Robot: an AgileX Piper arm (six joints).
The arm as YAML. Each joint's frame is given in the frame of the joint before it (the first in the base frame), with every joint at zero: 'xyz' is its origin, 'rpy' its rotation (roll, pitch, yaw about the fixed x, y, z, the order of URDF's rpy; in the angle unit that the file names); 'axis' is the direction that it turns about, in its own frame. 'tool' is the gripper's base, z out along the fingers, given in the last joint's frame.
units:
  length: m
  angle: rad
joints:
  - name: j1
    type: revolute
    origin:
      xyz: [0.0, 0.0, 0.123]
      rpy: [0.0, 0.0, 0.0]
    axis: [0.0, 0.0, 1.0]
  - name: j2
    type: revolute
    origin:
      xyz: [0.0, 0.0, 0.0]
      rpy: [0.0, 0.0, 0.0]
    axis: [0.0, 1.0, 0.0]
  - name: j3
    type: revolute
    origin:
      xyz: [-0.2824, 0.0, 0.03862]
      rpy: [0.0, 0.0, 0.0]
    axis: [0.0, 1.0, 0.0]
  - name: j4
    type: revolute
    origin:
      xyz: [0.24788, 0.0, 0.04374]
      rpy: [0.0, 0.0, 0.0]
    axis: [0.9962, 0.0, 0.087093]
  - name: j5
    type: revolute
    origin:
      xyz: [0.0, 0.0, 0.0]
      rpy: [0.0, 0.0, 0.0]
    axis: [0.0, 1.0, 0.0]
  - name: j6
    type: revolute
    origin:
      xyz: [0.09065, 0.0, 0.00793]
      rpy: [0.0, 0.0, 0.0]
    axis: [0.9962, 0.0, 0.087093]
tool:
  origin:
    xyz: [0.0, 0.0, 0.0]
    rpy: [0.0, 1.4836, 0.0]
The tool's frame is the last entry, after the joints.
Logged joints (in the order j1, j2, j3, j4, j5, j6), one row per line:
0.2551 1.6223 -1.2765 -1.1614 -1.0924 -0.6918
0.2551 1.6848 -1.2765 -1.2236 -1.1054 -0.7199
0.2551 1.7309 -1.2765 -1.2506 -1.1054 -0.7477
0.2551 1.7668 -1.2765 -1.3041 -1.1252 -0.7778
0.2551 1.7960 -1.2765 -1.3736 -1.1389 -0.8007
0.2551 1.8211 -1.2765 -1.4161 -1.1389 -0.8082
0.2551 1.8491 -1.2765 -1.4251 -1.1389 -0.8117
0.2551 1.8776 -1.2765 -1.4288 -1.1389 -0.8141
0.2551 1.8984 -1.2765 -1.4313 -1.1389 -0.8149
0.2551 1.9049 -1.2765 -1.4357 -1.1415 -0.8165
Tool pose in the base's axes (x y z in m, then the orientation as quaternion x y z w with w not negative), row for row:
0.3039 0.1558 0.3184 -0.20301 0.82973 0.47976 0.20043
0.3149 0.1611 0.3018 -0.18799 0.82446 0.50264 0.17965
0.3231 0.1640 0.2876 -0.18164 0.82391 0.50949 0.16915
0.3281 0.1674 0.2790 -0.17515 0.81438 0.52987 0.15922
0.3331 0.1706 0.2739 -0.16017 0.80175 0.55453 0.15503
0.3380 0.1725 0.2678 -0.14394 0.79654 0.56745 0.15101
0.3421 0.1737 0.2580 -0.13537 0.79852 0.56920 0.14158
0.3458 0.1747 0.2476 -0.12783 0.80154 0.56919 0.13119
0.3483 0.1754 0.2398 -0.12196 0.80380 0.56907 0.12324
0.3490 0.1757 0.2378 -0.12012 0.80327 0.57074 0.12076
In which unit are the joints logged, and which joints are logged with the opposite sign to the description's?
The joints are logged in radians. Opposite sign: j4, j5.
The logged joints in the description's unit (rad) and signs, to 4 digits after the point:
0.2551 1.6223 -1.2765 1.1614 1.0924 -0.6918
0.2551 1.6848 -1.2765 1.2236 1.1054 -0.7199
0.2551 1.7309 -1.2765 1.2506 1.1054 -0.7477
0.2551 1.7668 -1.2765 1.3041 1.1252 -0.7778
0.2551 1.7960 -1.2765 1.3736 1.1389 -0.8007
0.2551 1.8211 -1.2765 1.4161 1.1389 -0.8082
0.2551 1.8491 -1.2765 1.4251 1.1389 -0.8117
0.2551 1.8776 -1.2765 1.4288 1.1389 -0.8141
0.2551 1.8984 -1.2765 1.4313 1.1389 -0.8149
0.2551 1.9049 -1.2765 1.4357 1.1415 -0.8165

